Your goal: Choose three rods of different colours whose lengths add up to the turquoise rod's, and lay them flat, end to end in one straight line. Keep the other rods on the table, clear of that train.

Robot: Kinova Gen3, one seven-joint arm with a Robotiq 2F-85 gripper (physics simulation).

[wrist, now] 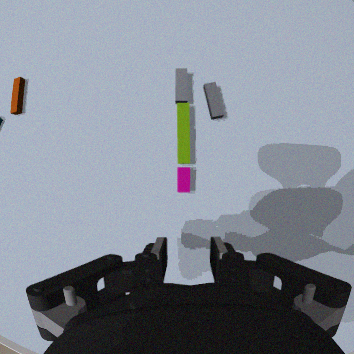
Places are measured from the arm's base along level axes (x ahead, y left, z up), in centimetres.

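Pixels of known places: gripper, fingertip midpoint: (188,249).
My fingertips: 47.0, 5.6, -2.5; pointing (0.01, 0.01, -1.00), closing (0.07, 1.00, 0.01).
For each thing: its top centre in the pictures, then the offset to it from my fingertips, as dx, dy, dz. Level surfaces: height alone.
- lime green rod at its top centre: (183,131) -8.8, +0.3, -2.2
- magenta rod at its top centre: (183,179) -5.1, +0.0, -2.2
- second grey rod at its top centre: (213,98) -11.5, +3.1, -2.2
- orange rod at its top centre: (14,94) -15.3, -16.9, -2.2
- pale table top at its surface level: dz -3.2
A grey rod (181,85), a lime green rod (183,133) and a magenta rod (183,179) lie flat in one straight line. The grey and green ends meet or nearly meet; a narrow gap shows between the green and the magenta. A second grey rod (214,101) lies slightly tilted to the right of the first grey one, apart from it. An orange rod (18,95) lies at the far left. A dark teal end of a rod (1,121) shows at the left edge, the rest cut off. My gripper (188,249) is partly open and empty, below the magenta rod in the view.
The pale table top (100,175) carries the rods. Shadows of the arm and gripper fall on it at the right and near the fingers. A curved table edge shows at the bottom left corner.
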